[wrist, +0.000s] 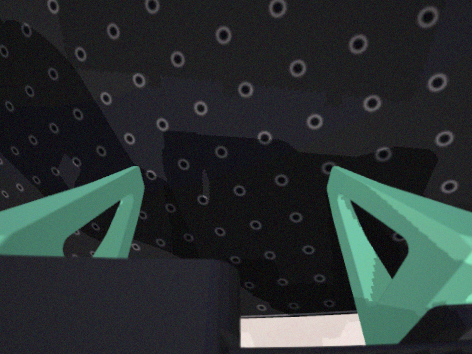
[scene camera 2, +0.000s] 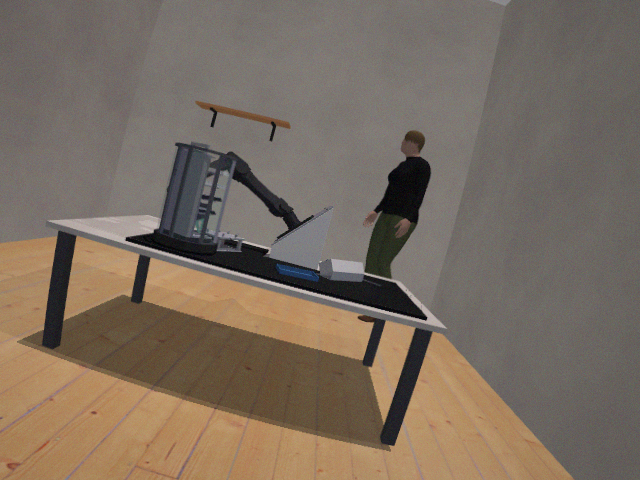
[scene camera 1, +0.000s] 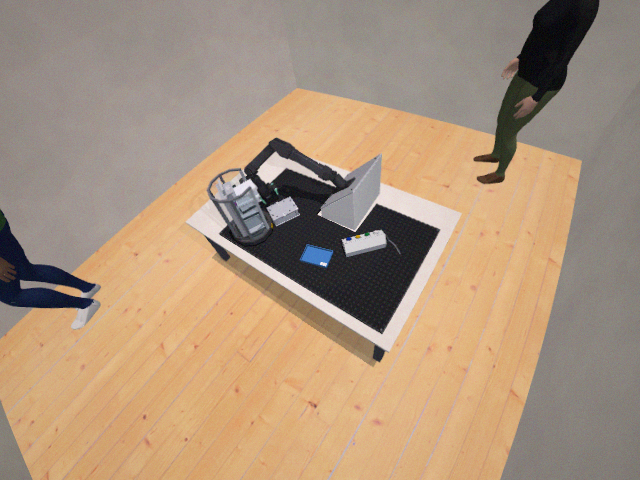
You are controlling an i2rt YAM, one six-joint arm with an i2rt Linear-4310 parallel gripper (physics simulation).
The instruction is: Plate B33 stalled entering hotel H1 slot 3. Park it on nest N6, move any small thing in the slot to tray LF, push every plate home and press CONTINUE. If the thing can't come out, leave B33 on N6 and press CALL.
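Frame: origin at the arm's base, x left, y back, z up, level; metres.
Where they show: gripper, between the fingertips: (wrist: 235, 177) (scene camera 1: 272, 199); arm's base, origin of its link: (scene camera 2: 296, 227) (scene camera 1: 343, 186).
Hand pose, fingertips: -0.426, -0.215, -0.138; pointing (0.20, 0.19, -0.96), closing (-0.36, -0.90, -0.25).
Observation:
Each offset is from my fingertips to the top centre of the thing, as dx, dy, dz. "*": to the spot under its first point.
My gripper (scene camera 1: 269, 196) (wrist: 235, 177) is open, its green fingers wide apart with no object between them. It points down over the black perforated mat, beside the round grey hotel {* +0.148, -0.322, +0.034} (scene camera 1: 250, 240) (scene camera 2: 178, 242) and behind the silver block (scene camera 1: 283, 210) (scene camera 2: 230, 241). In scene camera 2 it is mostly hidden behind the hotel. The hotel holds pale shelves or plates; their labels, plate B33 and any small thing in a slot cannot be made out. A blue tray {+0.514, -0.177, +0.005} (scene camera 1: 316, 255) (scene camera 2: 297, 272) lies on the mat. The white button box {+0.687, +0.020, +0.072} (scene camera 1: 364, 246) (scene camera 2: 343, 270) has blue, yellow and green buttons.
A sloped white panel stand (scene camera 1: 366, 192) (scene camera 2: 310, 240) stands mid-table at the back, by the dark arm (scene camera 1: 310, 164) (scene camera 2: 261, 193). A cable {* +0.825, +0.109, -0.008} (scene camera 1: 394, 245) trails from the button box. One person (scene camera 1: 550, 56) (scene camera 2: 408, 186) stands behind the table; another's legs (scene camera 1: 46, 279) show at left.

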